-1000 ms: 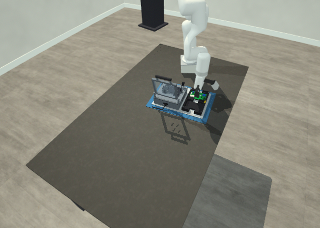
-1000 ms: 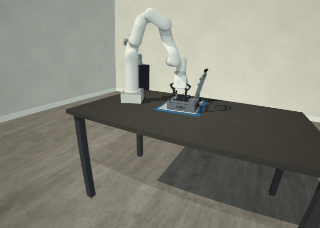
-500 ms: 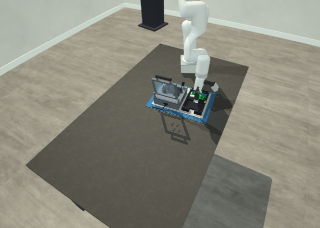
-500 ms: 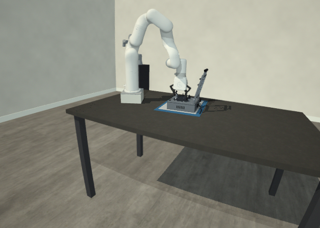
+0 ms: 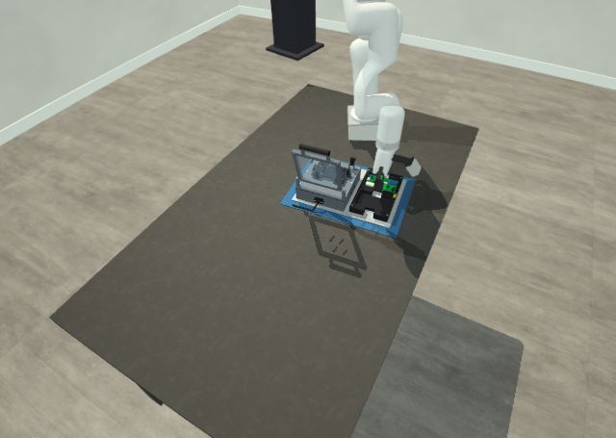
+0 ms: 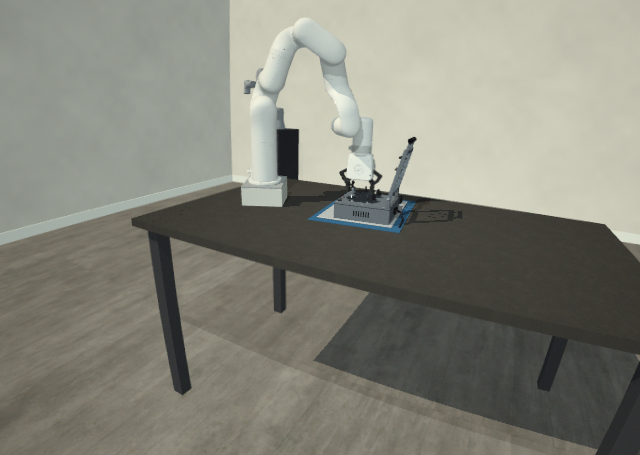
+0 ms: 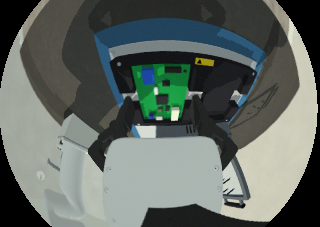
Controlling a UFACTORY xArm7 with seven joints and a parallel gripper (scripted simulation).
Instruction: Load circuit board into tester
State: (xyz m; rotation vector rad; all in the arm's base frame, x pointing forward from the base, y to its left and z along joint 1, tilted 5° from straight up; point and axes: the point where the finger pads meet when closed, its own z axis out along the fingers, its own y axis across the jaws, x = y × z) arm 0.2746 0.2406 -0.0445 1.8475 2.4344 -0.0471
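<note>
My hand is 2 cm above the green circuit board. Also, from my hand: tester plate: 11 cm ahead, 14 cm to the right, 3 cm above; then tester: 12 cm ahead, 10 cm to the right, 7 cm above; then latch hook: 3 cm ahead, 11 cm to the right, 5 cm above.
</note>
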